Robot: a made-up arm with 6 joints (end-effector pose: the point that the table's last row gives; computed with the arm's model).
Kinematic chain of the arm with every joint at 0, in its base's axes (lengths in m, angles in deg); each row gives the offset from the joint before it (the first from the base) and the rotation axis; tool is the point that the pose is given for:
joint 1: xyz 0 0 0.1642 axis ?
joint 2: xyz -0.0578 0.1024 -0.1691 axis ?
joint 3: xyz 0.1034 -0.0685 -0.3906 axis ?
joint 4: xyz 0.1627 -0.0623 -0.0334 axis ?
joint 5: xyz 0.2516 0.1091 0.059 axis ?
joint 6: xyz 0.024 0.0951 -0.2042 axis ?
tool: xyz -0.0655 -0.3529 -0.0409
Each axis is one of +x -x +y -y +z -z.
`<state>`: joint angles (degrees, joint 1 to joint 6).
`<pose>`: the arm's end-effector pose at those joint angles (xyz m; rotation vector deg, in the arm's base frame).
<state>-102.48 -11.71 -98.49 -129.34 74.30 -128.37</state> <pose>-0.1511 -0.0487 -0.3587 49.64 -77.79 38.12</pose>
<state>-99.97 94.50 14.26 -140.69 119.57 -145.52</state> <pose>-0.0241 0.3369 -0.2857 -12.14 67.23 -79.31</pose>
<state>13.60 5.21 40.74 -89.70 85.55 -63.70</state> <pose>0.0645 0.1874 -0.3150 48.52 149.85 -9.28</pose>
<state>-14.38 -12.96 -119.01 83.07 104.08 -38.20</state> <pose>-0.0464 -0.0272 -0.6796 41.63 -8.76 125.99</pose>
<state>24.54 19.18 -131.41 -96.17 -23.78 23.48</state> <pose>-0.1195 -0.5458 -0.4754 15.58 -102.73 -65.72</pose>
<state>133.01 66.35 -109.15 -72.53 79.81 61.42</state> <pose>0.3982 -0.1701 -0.3719 -5.91 -61.03 -49.36</pose>
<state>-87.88 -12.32 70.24 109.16 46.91 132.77</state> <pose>0.2642 -0.3405 -0.1599 103.99 80.58 -112.75</pose>
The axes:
joint 1: +z
joint 2: +y
joint 3: +z
joint 4: -x
joint 5: -z
joint 6: -y

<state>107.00 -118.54 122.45 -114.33 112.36 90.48</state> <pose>-0.1593 0.0959 0.0610 49.65 -106.89 64.66</pose>
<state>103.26 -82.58 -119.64 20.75 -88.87 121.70</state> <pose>0.4333 0.6931 -0.2678 117.35 -102.29 -29.76</pose>
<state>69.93 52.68 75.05 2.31 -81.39 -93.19</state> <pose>-0.7338 -0.0371 -0.5356 56.79 6.28 -109.39</pose>
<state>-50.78 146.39 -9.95 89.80 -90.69 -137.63</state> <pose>-0.7955 0.6382 0.0685 58.19 -12.74 -107.87</pose>
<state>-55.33 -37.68 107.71 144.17 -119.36 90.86</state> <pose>0.8687 0.0457 -0.1448 -84.42 69.90 86.79</pose>
